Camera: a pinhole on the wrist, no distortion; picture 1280 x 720 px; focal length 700.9 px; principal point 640.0 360.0 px. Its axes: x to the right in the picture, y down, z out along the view. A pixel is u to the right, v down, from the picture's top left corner.
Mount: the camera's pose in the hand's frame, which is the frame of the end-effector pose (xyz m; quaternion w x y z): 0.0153 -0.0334 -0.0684 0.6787 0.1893 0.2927 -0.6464
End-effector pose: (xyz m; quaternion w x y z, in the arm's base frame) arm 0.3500 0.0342 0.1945 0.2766 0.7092 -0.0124 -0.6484
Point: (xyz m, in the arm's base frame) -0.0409 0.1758 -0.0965
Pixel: 660.5 435.0
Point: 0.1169 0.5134 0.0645
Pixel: 1226.9 44.8
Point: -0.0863 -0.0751 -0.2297
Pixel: 413.4 679.4
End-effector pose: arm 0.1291 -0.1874 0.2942 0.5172 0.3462 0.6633 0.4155
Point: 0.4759 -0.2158 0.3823
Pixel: outside the picture
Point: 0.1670 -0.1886 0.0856
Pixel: 760.4 452.8
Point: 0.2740 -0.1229 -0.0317
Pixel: 657.7 521.6
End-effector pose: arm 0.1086 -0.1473 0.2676 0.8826 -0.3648 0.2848 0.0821
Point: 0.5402 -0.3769 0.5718
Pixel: 876.4 498.4
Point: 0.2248 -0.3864 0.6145
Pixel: 1042.9 50.6
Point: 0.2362 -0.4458 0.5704
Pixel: 1197.9 118.5
